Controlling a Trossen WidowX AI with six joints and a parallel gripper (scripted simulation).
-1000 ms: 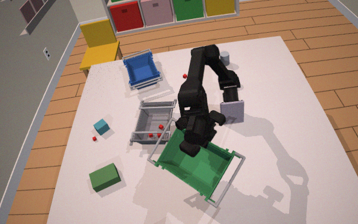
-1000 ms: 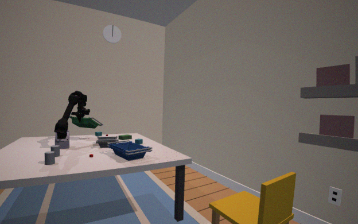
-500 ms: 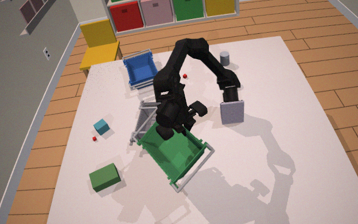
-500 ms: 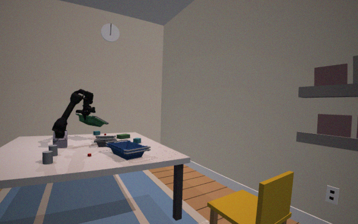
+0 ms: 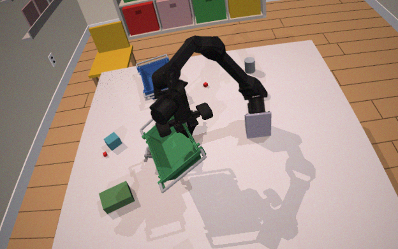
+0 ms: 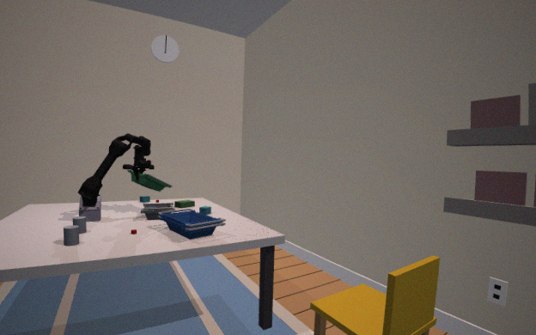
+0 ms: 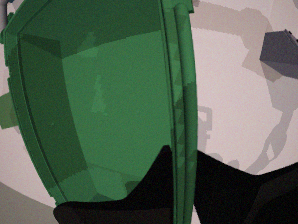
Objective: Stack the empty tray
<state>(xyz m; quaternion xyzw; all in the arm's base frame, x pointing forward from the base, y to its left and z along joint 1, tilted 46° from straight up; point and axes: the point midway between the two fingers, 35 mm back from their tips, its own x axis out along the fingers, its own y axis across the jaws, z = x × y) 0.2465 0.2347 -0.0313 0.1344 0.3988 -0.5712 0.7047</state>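
Right now the green tray is 7 cm ahead of my gripper tip and 3 cm to the left of it. Round my gripper tip: green block 32 cm ahead, 19 cm below, 13 cm to the left.
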